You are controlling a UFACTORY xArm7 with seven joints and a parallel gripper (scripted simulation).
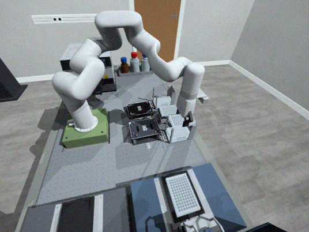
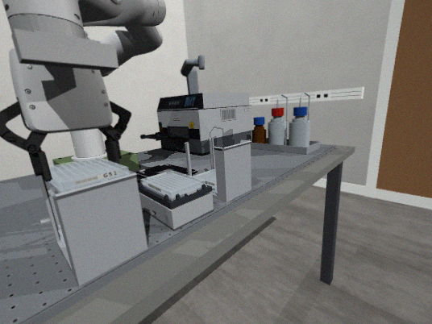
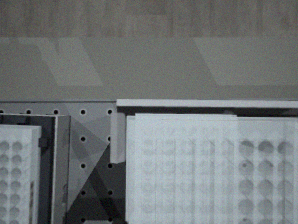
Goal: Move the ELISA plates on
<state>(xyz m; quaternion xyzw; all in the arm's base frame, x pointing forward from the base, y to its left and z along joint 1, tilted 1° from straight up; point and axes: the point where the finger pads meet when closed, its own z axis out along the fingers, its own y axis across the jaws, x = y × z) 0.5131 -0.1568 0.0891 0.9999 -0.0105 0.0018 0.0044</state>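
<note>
The DONE label lies 90 mm behind my hand and 140 mm below it. Also, from my hand: black RG nest 190 mm behind, 50 mm to the left, 90 mm below; black N6 nest 190 mm behind, 250 mm to the left, 120 mm below.
</note>
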